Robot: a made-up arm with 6 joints.
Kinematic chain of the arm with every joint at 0, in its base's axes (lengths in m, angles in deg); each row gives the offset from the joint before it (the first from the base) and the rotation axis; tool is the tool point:
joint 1: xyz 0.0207 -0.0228 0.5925 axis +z
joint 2: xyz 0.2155 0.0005 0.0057 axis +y
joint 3: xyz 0.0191 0 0.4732 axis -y
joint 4: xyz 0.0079 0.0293 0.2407 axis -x
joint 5: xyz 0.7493 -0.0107 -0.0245 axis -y
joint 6: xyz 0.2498 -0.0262 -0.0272 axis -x
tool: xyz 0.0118 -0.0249 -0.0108
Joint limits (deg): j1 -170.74..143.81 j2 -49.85..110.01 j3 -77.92..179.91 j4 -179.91..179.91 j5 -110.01..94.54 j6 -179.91..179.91
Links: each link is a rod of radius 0.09 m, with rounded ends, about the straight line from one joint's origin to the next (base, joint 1, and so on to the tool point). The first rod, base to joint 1, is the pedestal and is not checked.
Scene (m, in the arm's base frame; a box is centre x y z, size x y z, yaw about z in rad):
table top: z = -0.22
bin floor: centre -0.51 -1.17 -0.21 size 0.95 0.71 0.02 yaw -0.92
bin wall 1: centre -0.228 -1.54 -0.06 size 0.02 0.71 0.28 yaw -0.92
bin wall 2: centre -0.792 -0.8 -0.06 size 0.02 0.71 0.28 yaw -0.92
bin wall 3: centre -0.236 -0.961 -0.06 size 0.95 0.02 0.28 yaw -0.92
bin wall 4: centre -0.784 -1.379 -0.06 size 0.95 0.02 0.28 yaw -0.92
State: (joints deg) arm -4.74 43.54 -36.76 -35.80 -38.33 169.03
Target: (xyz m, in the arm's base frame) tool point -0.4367 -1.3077 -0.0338
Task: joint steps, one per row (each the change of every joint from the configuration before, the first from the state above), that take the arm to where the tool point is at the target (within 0.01 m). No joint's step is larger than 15 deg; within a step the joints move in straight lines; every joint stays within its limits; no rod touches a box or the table.
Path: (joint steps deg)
1: -11.95 -1.27 3.30 1.39 4.75 2.18
2: -11.95 -1.26 3.30 1.40 4.75 2.17
3: -11.94 -1.27 3.31 1.39 4.75 2.18
4: -11.95 -1.26 3.30 1.40 4.74 2.17
5: -11.95 -1.27 3.30 1.39 4.75 2.18
6: -12.05 1.91 4.75 -0.72 -0.36 -3.29
7: -12.05 1.90 4.74 -0.72 -0.36 -3.28
8: -12.05 1.91 4.75 -0.72 -0.36 -3.29
9: -12.05 1.91 4.75 -0.72 -0.36 -3.29
10: 0.56 13.12 7.02 -0.81 5.96 -0.31
11: 0.56 13.13 7.02 -0.82 5.96 -0.32

